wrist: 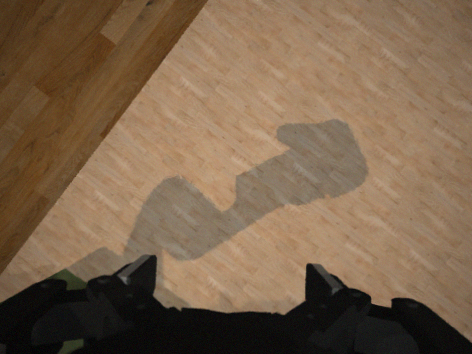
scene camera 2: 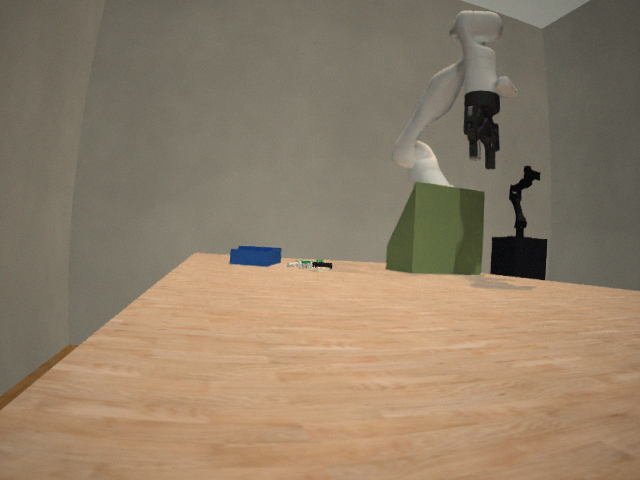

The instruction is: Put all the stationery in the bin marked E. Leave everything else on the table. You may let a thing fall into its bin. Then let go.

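Seen in the pictures: gripper, fingertip midpoint: (wrist: 230, 276) (scene camera 2: 482, 164); arm's base at its link origin: (scene camera 2: 448, 215).
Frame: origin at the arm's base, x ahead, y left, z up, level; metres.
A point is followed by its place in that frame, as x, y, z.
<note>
My gripper (scene camera 2: 482, 161) @(0.069, 0.269, 0.084) (wrist: 230, 276) @(0.069, 0.269, 0.084) is open and empty, pointing down high above the table, to the right of the green block in the scene view. Small flat items (scene camera 2: 310, 265) @(0.370, 0.081, -0.139), white, green and black, lie close together near the table's far edge; they are too small to tell apart. A blue bin (scene camera 2: 255, 256) @(0.486, 0.058, -0.127) stands just left of them; no letter on it can be read. Neither the bin nor the small items show in the wrist view.
A large green block (scene camera 2: 447, 232) @(0.037, 0.067, -0.047) stands at the table's far edge below the white arm. A black stand (scene camera 2: 518, 258) with a small black arm (scene camera 2: 518, 204) is behind it to the right. The wooden table (scene camera 2: 330, 361) @(0.507, 0.828, -0.147) (wrist: 400, 240) @(0.273, 0.390, -0.147) bears the arm's shadow; its edge crosses the wrist view's left side.
</note>
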